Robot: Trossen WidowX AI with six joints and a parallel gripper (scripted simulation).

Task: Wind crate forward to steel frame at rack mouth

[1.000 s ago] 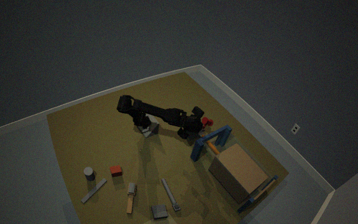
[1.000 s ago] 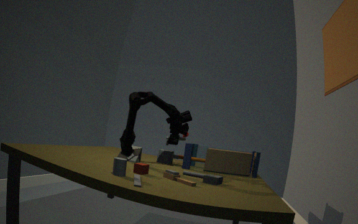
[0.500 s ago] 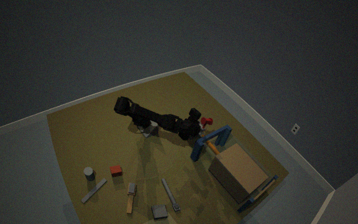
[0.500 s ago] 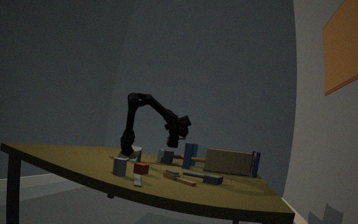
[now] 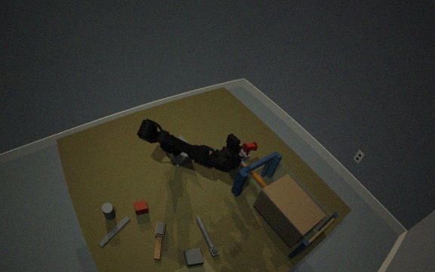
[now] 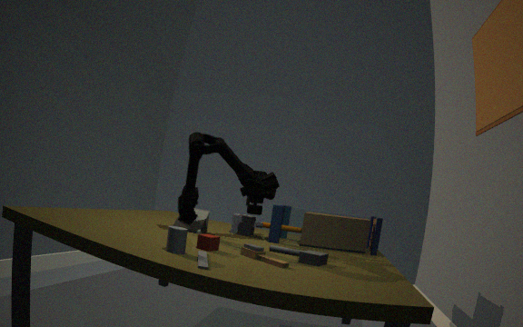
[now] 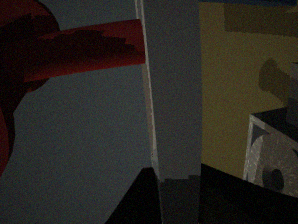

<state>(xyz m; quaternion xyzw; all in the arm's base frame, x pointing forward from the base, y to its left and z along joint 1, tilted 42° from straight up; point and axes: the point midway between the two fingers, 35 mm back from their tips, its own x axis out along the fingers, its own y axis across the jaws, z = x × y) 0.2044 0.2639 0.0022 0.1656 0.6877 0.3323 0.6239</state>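
Now: the grey crank handle 2 cm ahead of my gripper tip, 1 cm to the right of it and 1 cm above it. Also, from my gripper tip: grey block: 36 cm ahead, 41 cm to the right, 18 cm below; grey winch: 9 cm behind, 3 cm to the left, 16 cm below; red grip: 5 cm ahead, 4 cm above.
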